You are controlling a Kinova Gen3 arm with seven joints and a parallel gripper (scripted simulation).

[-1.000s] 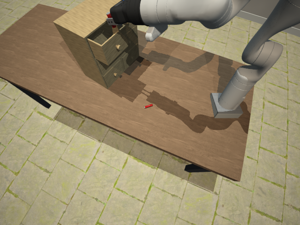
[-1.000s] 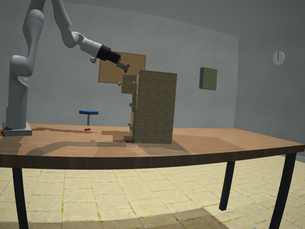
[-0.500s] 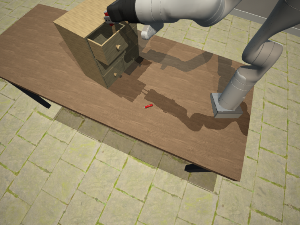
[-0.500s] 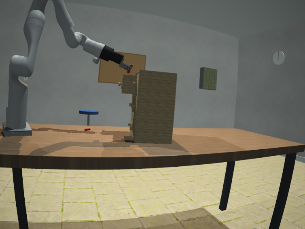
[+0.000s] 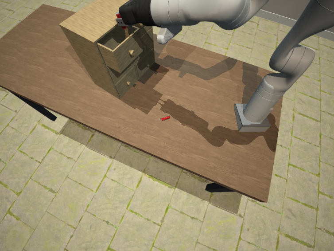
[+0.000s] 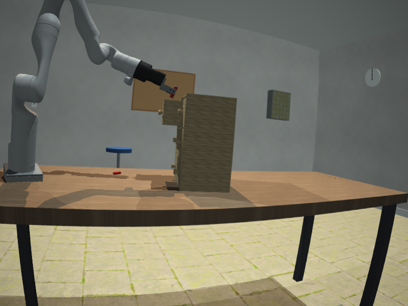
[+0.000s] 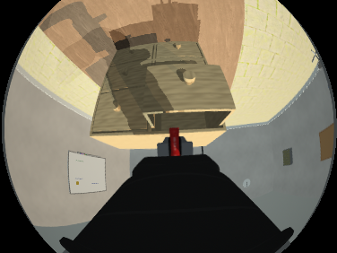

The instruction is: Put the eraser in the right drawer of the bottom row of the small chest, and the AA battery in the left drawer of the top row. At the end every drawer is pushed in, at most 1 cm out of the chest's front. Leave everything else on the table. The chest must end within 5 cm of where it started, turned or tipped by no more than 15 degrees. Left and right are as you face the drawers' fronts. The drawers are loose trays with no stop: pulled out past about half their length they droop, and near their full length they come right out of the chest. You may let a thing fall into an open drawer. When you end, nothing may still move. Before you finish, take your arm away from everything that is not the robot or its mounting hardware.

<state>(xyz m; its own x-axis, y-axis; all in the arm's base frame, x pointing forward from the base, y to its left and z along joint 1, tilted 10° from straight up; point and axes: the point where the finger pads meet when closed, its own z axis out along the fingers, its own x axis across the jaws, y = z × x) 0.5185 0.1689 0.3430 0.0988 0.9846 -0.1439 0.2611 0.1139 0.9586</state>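
My hand is 10 mm short of the red AA battery. Also, from my hand: red battery: 200 mm behind, 80 mm to the left, 350 mm below.
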